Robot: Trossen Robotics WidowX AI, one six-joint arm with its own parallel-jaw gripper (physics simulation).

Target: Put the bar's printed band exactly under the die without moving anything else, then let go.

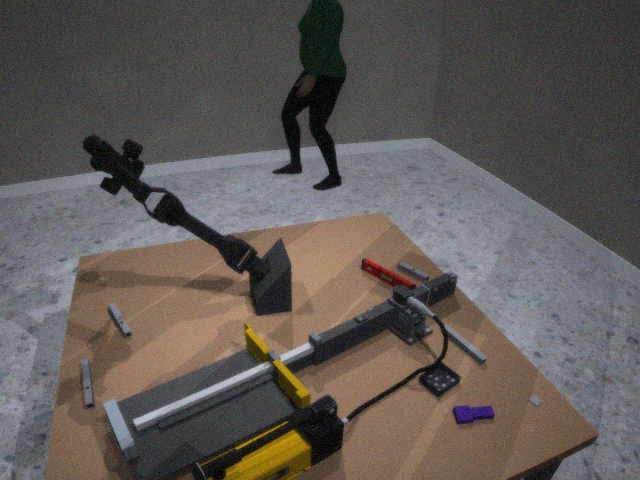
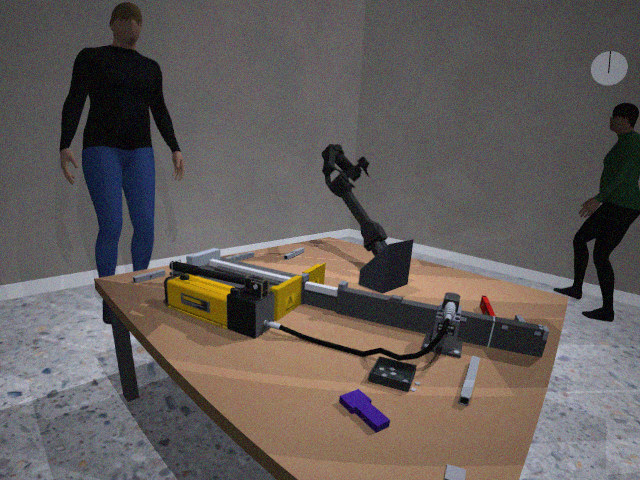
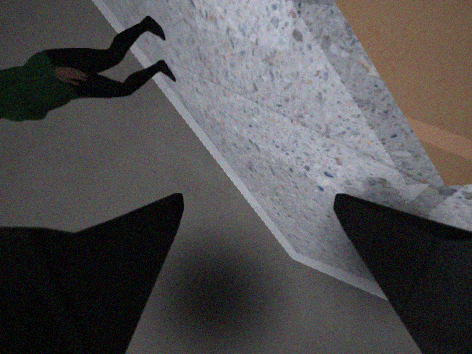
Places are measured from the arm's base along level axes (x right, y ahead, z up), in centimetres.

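Where they show: gripper, fingertip midpoint: (image 2: 361, 181) (image 3: 258, 200); arm's base, origin of the base link: (image 1: 262, 270) (image 2: 385, 257).
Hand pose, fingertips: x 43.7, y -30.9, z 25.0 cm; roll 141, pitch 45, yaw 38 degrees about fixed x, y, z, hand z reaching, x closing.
Things, the pixels of their centre, and the offset from my fingertips. "*": a spot on its surface instead.
- long white bar, surface spot: (image 1: 206, 393) (image 2: 251, 269) * dz -28.1, dx -25.1, dy +77.3 cm
- thin pale line, surface spot: (image 2: 491, 331) * dz -30.5, dx -94.1, dy +47.3 cm
- yellow-black unit, body centre: (image 1: 269, 454) (image 2: 214, 294) dz -28.5, dx -37.9, dy +96.3 cm
- black hose, surface spot: (image 2: 351, 351) * dz -34.3, dx -73.2, dy +78.3 cm
- black tray, surface spot: (image 2: 391, 373) (image 1: 436, 379) * dz -34.7, dx -84.7, dy +77.5 cm
- purple block, body centre: (image 2: 365, 410) (image 1: 474, 413) dz -34.3, dx -89.6, dy +91.3 cm
- red level, body centre: (image 2: 488, 314) (image 1: 387, 276) dz -33.1, dx -86.5, dy +30.0 cm
My gripper (image 1: 122, 166) (image 2: 364, 165) (image 3: 258, 200) is open and empty, raised high beyond the table's back left, far from the work. A long white bar (image 1: 206, 393) (image 2: 248, 269) lies along the grey bed and passes through the yellow plate to a dark rail (image 1: 351, 333) (image 2: 413, 311). A thin pale line (image 2: 491, 331) crosses the rail near its right end; I cannot tell if it is the printed band. A dark press-like head (image 1: 408, 317) (image 2: 445, 325) stands at the rail, with a hose. The die cannot be made out.
A yellow-black unit (image 1: 273, 454) (image 2: 199, 302) is joined to the head by a black hose (image 1: 387, 395) (image 2: 351, 351). A black tray (image 1: 439, 379) (image 2: 391, 373), purple block (image 1: 473, 413) (image 2: 364, 409), red level (image 1: 387, 273) and short grey bars (image 1: 119, 320) (image 1: 86, 383) (image 1: 465, 344) lie on the table.
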